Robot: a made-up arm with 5 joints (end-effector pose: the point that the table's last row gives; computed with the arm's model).
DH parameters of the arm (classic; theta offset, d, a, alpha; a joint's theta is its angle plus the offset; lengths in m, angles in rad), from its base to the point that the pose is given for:
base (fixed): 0 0 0.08 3.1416
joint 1: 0 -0.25 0.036 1.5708
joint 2: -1.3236 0 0.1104 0
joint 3: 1.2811 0 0.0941 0
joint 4: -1.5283 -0.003 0 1.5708
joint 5: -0.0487 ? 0 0
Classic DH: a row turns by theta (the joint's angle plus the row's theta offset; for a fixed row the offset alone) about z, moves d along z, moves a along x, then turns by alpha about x.
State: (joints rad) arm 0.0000 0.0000 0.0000 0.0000 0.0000
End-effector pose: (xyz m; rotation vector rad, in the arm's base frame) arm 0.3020 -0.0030 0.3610 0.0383 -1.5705 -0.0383
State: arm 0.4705 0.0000 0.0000 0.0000 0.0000
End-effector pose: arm 0.2765 -0.1033 0.3610 -0.3319 -1.5502 -0.4070
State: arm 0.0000 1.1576 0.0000 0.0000 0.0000
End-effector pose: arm 0.2924 -0.0030 0.1242 0.0101 -0.4131 -0.0480
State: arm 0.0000 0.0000 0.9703 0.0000 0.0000
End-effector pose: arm 0.2362 -0.0030 0.2281 0.0146 -0.6004 -0.0472
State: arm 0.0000 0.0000 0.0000 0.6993 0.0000
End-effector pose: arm 0.2868 -0.0030 0.3192 0.0212 -0.8713 -0.0456
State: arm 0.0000 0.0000 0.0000 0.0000 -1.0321
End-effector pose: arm 0.3020 -0.0030 0.3610 0.8412 -1.4020 -0.8412
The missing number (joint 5, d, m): -0.065
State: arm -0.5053 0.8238 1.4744 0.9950 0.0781
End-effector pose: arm 0.0894 0.0018 0.2398 -0.4098 1.6895 0.3944
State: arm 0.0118 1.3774 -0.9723 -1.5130 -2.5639
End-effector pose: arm 0.3432 -0.0061 0.2688 2.8415 -0.7876 -0.6718
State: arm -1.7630 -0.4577 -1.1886 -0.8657 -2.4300
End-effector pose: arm 0.0926 -0.0492 0.4897 -1.9004 -1.1653 -0.3972
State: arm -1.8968 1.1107 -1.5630 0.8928 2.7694
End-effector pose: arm -0.0086 0.2714 0.2903 0.5037 1.1528 -1.4677
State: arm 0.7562 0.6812 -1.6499 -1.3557 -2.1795
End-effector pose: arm 0.1724 -0.0913 0.4433 -1.9258 2.1261 -1.1316
